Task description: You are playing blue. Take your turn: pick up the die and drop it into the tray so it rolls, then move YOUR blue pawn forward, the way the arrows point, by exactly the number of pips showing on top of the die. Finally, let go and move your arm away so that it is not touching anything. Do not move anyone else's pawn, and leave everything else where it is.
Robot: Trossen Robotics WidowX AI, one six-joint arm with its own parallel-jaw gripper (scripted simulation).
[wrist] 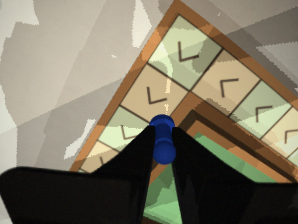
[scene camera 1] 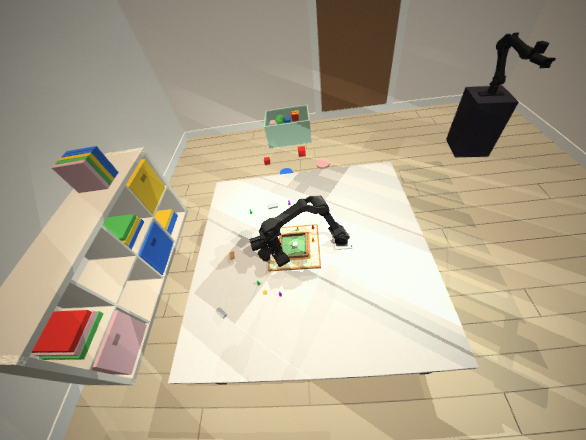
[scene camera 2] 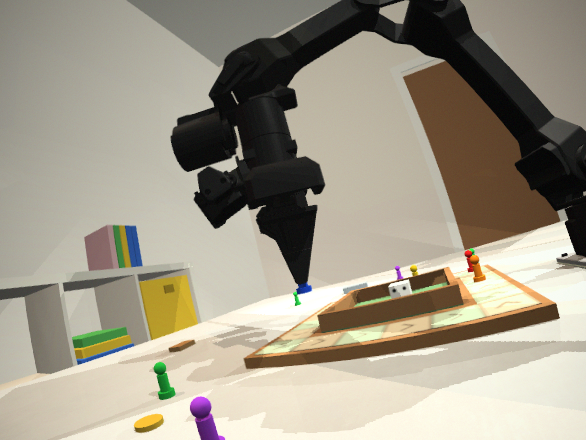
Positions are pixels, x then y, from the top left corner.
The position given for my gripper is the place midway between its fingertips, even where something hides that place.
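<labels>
In my gripper [scene camera 2: 302,283] there is a blue pawn [wrist: 164,152], and my gripper carries it now.
</labels>
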